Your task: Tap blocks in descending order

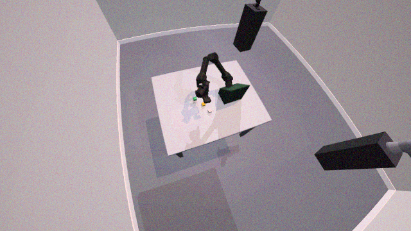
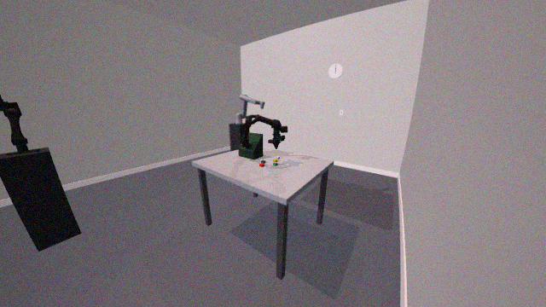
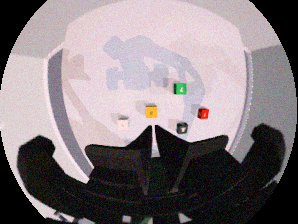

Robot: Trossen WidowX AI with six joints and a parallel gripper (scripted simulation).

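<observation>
Right now my gripper tip is 1 cm past the yellow block and 11 cm above it. Also, from my gripper tip: white block (4 cm behind, 9 cm to the left, 11 cm below); then dark block (8 cm behind, 10 cm to the right, 11 cm below); then green block (4 cm ahead, 9 cm to the right, 11 cm below).
</observation>
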